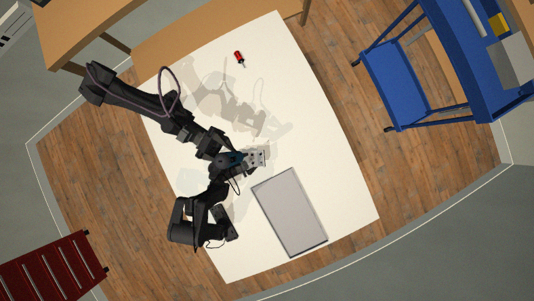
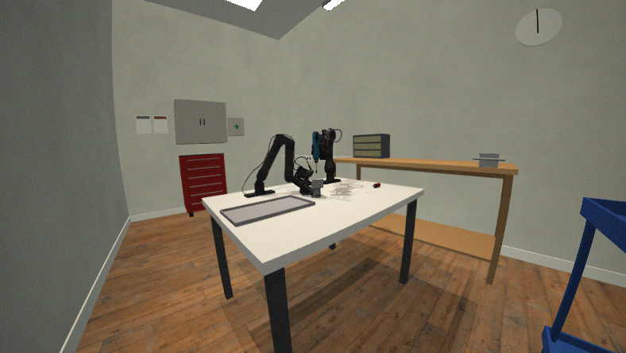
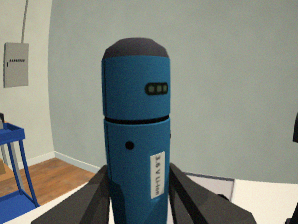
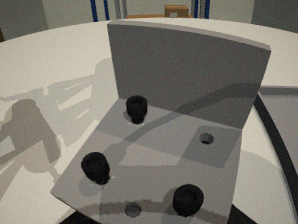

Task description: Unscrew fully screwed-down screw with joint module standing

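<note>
My right hand is 5 cm below the grey bracket. Also, from my right hand: flat grey tray (4 cm ahead, 32 cm to the right, 2 cm below); red-handled screwdriver (11 cm ahead, 47 cm to the left, 1 cm below).
</note>
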